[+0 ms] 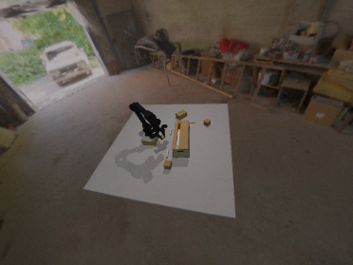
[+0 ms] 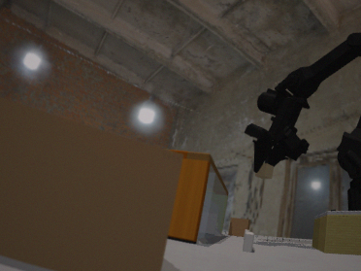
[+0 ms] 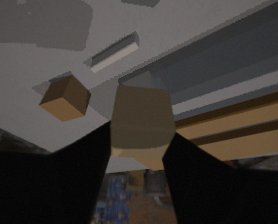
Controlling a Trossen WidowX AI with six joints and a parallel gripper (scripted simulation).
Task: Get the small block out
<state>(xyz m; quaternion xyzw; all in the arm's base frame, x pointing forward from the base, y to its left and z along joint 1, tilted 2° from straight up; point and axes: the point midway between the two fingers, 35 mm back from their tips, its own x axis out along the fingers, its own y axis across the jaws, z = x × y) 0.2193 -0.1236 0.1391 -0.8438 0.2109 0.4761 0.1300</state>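
My gripper tip is now 10 mm past the tan block, 10 mm to the right of it and 10 mm below it. From my gripper tip the other things lie so: clear-fronted box 100 mm ahead, 110 mm to the left, 110 mm below; then big brown block 40 mm ahead, 530 mm to the left, 140 mm below; then brown cube 60 mm ahead, 180 mm to the right, 140 mm below.
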